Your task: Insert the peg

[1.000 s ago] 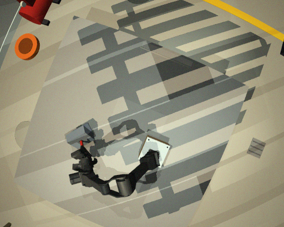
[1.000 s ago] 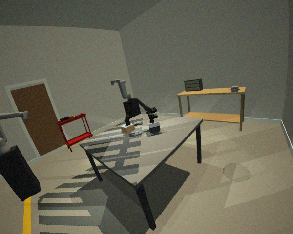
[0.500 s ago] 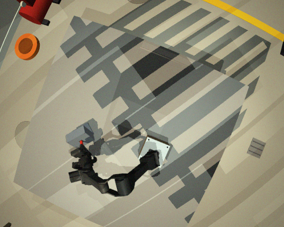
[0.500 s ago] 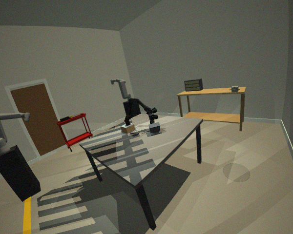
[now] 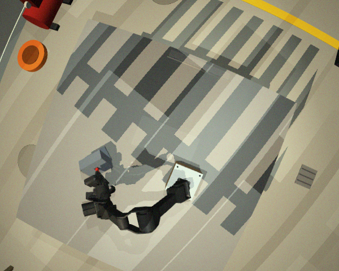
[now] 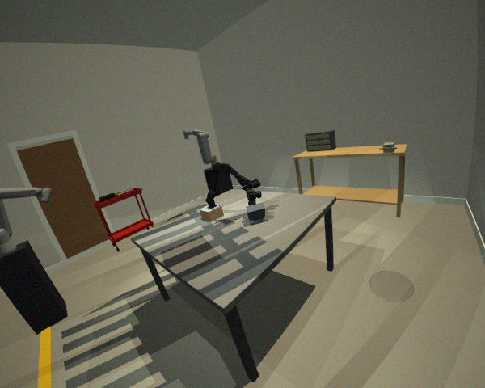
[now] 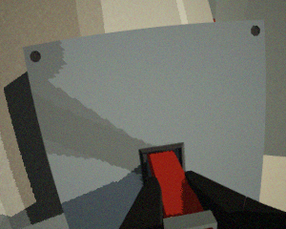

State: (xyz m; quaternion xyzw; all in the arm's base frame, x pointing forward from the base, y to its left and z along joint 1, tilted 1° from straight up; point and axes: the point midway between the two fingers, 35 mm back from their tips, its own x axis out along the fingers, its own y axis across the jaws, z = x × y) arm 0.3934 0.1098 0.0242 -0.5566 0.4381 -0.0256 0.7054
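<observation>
Right now the red square peg is 10 mm to the left of my gripper tip, 10 mm behind it and 10 mm above it. The rest, counted from my gripper tip: grey sloped panel: 30 mm below, 30 mm ahead, 20 mm to the right.
</observation>
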